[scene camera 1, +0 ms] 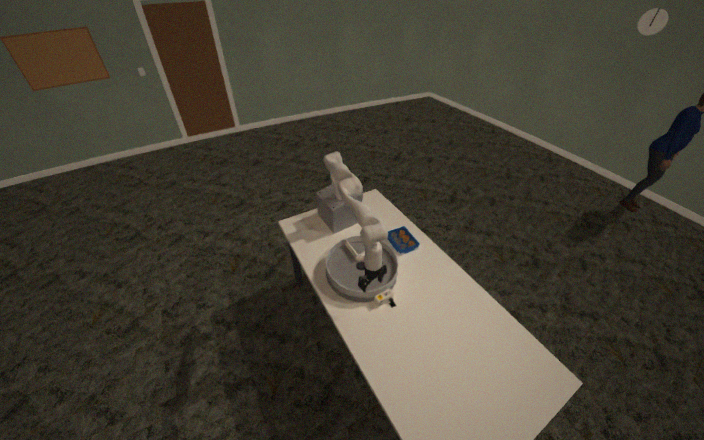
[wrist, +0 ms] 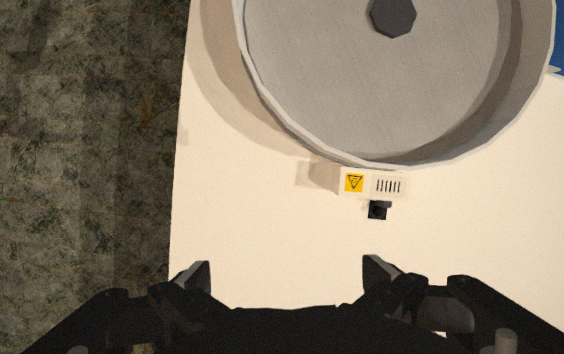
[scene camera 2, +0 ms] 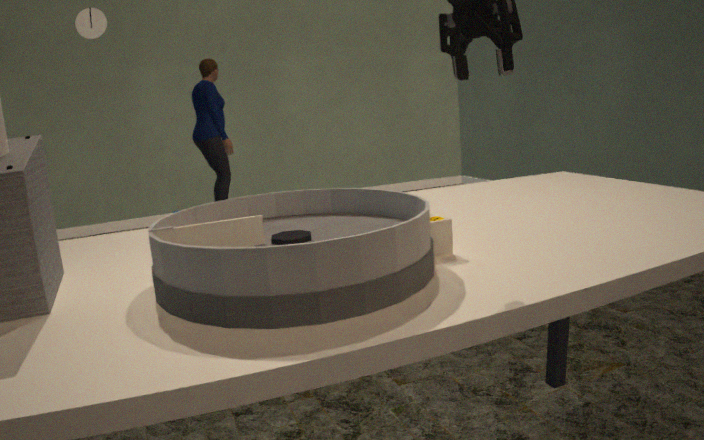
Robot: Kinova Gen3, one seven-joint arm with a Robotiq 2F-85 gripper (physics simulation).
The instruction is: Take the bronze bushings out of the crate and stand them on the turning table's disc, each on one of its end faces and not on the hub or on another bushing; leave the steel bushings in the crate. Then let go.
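Places are measured from the arm's base along level axes (x ahead, y left, z up), in metres.
Pixels of known places: gripper, between the fingertips: (scene camera 1: 372, 286) (wrist: 286, 275) (scene camera 2: 483, 77).
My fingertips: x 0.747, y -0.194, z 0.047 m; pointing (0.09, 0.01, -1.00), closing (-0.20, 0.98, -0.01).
Observation:
Behind a point stands the place of what it marks.
The blue crate (scene camera 1: 413, 236) @(x 0.394, y 0.340, z -0.183 m) (wrist: 560, 42) @(x 0.431, y 0.195, z -0.195 m) stands beside the turning table. In it, several orange-brown bronze bushings (scene camera 1: 404, 239) @(x 0.381, y 0.279, z -0.197 m) show in scene camera 1, with duller steel bushings (scene camera 1: 397, 242) @(x 0.385, y 0.220, z -0.195 m) beside them; they are too small to count or tell their pose. The turning table's grey disc (scene camera 1: 342, 270) @(x 0.448, y -0.207, z -0.178 m) (scene camera 2: 337, 226) @(x 0.554, y -0.040, z -0.178 m) (wrist: 350, 85) @(x 0.573, y -0.131, z -0.178 m) carries a dark hub (scene camera 1: 360, 265) @(x 0.466, y -0.099, z -0.170 m) (scene camera 2: 291, 237) @(x 0.464, y -0.106, z -0.170 m) (wrist: 393, 17) @(x 0.473, y -0.089, z -0.170 m); no bushing shows on the visible disc, part of which is hidden. My gripper (scene camera 1: 373, 285) @(x 0.747, y -0.194, z 0.047 m) (scene camera 2: 483, 76) @(x 0.747, y -0.194, z 0.047 m) (wrist: 286, 275) @(x 0.747, y -0.194, z 0.047 m) is open and empty, high above the table beyond the control box side of the turning table.
A tall grey wall (scene camera 2: 290, 269) @(x 0.424, y -0.294, z -0.162 m) (wrist: 272, 107) @(x 0.624, y -0.228, z -0.159 m) rings the disc. A cream divider (scene camera 1: 353, 250) @(x 0.369, y -0.097, z -0.137 m) (scene camera 2: 223, 232) @(x 0.365, y -0.100, z -0.150 m) stands inside it. A cream box (scene camera 1: 384, 296) @(x 0.707, y -0.078, z -0.175 m) (scene camera 2: 442, 238) @(x 0.704, y -0.124, z -0.202 m) (wrist: 362, 194) @(x 0.716, y -0.090, z -0.173 m) with a yellow label adjoins the wall, with a small black part (wrist: 377, 210) @(x 0.741, y -0.045, z -0.223 m) beside it. A person (scene camera 1: 674, 137) (scene camera 2: 208, 114) stands beyond the table.

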